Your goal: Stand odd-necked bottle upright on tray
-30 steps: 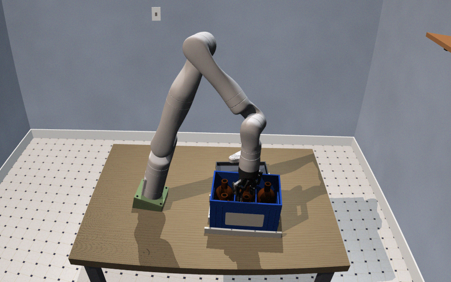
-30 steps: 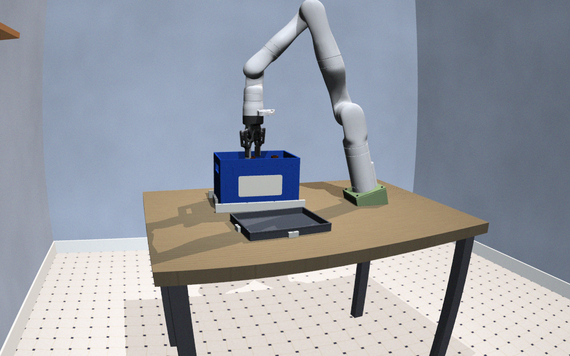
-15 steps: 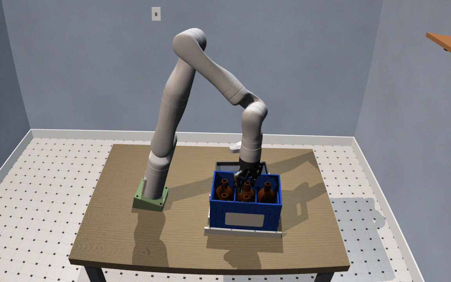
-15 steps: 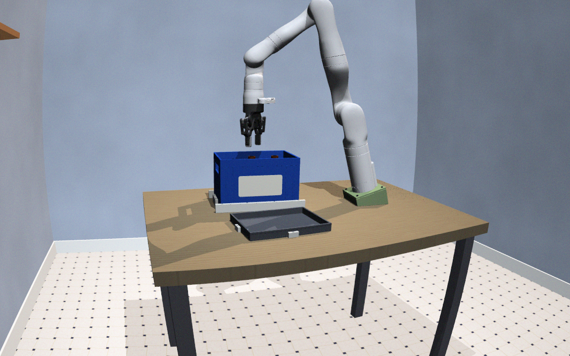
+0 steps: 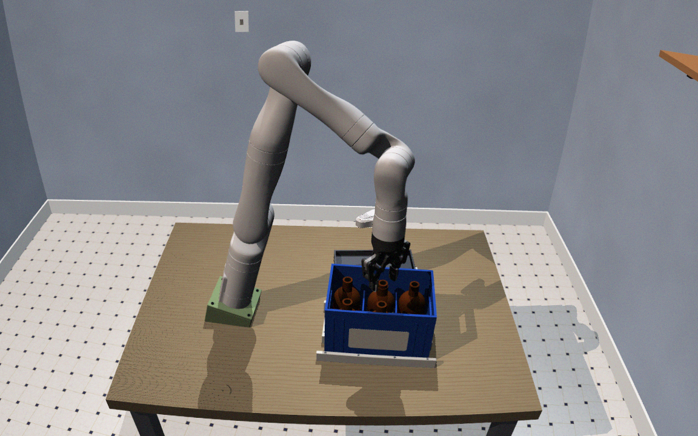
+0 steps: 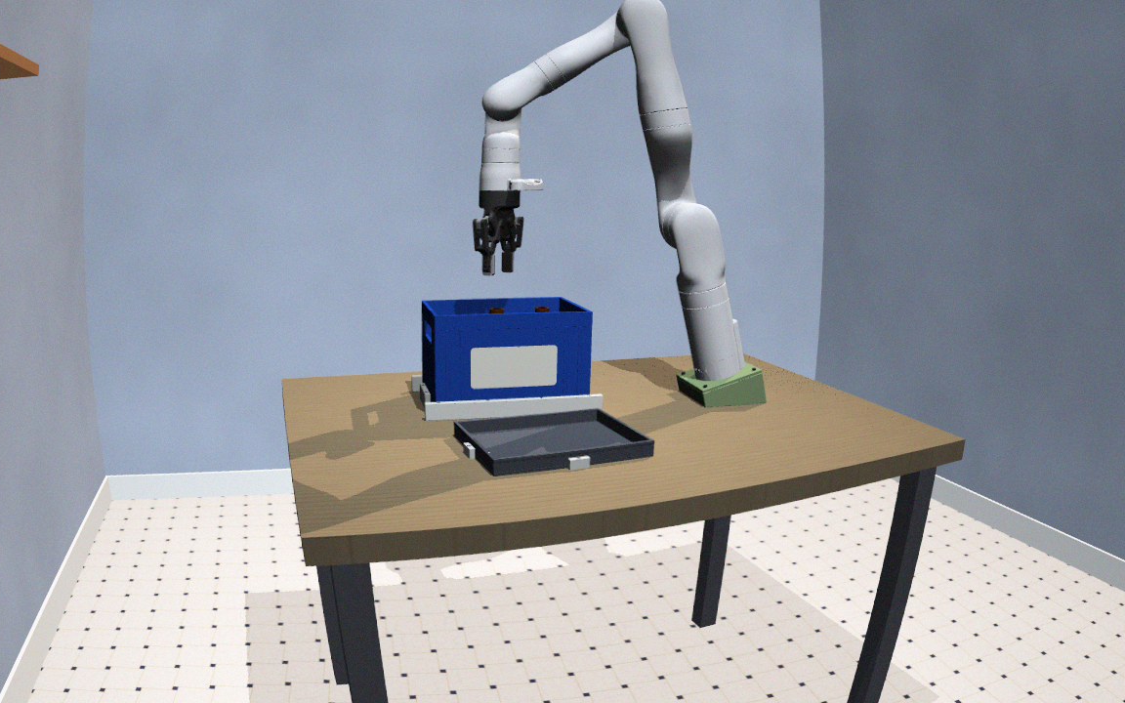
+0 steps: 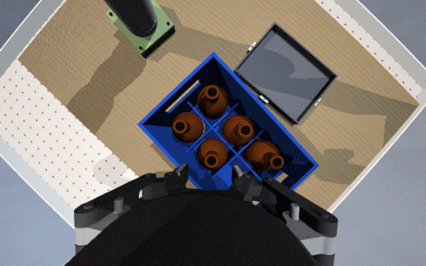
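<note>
Now: hand 10 mm short of the blue crate, 40 mm to the right of it and 160 mm above it. The rest, counted from my hand: dark grey tray: 40 mm ahead, 310 mm to the left, 230 mm below.
</note>
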